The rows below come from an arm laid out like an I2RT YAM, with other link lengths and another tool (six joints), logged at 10 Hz.
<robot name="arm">
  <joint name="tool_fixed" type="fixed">
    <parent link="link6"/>
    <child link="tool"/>
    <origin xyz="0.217 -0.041 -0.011" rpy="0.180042 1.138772 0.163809"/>
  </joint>
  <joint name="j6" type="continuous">
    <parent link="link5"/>
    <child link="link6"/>
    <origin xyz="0.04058 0 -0.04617"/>
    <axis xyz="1 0 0"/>
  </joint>
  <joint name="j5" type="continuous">
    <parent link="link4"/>
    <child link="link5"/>
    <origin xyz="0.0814 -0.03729 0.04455"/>
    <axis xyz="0 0 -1"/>
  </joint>
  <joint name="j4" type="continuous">
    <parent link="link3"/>
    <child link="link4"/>
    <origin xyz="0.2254 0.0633 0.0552"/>
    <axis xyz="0 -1 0"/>
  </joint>
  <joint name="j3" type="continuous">
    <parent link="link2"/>
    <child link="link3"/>
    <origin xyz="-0.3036 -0.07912 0"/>
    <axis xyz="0 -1 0"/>
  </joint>
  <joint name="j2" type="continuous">
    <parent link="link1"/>
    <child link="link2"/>
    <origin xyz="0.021 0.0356 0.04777"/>
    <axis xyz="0 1 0"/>
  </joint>
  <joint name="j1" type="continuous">
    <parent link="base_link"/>
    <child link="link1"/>
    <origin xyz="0 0 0.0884"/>
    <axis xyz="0 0 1"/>
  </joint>
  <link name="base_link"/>
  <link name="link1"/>
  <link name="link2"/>
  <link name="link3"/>
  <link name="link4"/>
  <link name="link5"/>
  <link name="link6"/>
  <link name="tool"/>
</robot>
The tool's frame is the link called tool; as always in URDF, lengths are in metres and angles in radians. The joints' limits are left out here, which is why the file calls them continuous.
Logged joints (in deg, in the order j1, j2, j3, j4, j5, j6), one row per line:
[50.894 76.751 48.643 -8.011 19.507 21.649]
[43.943 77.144 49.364 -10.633 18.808 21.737]
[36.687 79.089 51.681 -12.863 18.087 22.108]
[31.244 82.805 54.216 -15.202 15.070 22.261]
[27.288 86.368 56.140 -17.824 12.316 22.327]
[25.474 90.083 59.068 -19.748 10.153 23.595]
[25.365 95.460 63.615 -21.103 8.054 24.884]
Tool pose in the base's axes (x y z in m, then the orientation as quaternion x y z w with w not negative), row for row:
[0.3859 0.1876 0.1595 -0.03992 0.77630 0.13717 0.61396]
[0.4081 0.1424 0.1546 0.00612 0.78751 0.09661 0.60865]
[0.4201 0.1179 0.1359 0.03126 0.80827 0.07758 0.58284]
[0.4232 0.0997 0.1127 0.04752 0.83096 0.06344 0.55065]
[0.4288 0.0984 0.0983 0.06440 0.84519 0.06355 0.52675]
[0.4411 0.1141 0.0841 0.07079 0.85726 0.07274 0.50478]
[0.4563 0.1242 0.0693 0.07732 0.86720 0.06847 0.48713]
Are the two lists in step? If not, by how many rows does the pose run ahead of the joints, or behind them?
The pose runs 1 row ahead of the joints: the pose in row i belongs to the joints in row i + 1.
